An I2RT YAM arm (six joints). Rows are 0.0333 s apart.
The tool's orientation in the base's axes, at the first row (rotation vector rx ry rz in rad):
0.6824 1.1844 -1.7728
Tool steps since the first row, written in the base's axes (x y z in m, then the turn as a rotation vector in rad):
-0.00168 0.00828 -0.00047 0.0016 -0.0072 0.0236
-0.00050 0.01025 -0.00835 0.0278 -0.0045 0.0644
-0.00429 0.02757 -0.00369 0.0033 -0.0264 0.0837
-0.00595 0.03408 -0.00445 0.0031 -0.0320 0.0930
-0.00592 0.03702 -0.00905 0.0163 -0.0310 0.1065
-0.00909 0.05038 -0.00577 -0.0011 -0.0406 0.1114
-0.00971 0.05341 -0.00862 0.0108 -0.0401 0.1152
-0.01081 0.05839 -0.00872 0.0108 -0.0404 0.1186
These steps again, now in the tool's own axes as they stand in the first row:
-0.00182 -0.00265 -0.00783 -0.0172 -0.0078 0.0160
0.00327 0.00152 -0.01273 -0.0633 -0.0030 0.0303
-0.00496 -0.00674 -0.02687 -0.0595 -0.0295 0.0575
-0.00591 -0.00896 -0.03319 -0.0649 -0.0328 0.0663
-0.00328 -0.00740 -0.03771 -0.0823 -0.0272 0.0711
-0.00926 -0.01385 -0.04875 -0.0747 -0.0431 0.0814
-0.00776 -0.01365 -0.05267 -0.0835 -0.0344 0.0827
-0.00896 -0.01541 -0.05731 -0.0861 -0.0358 0.0843

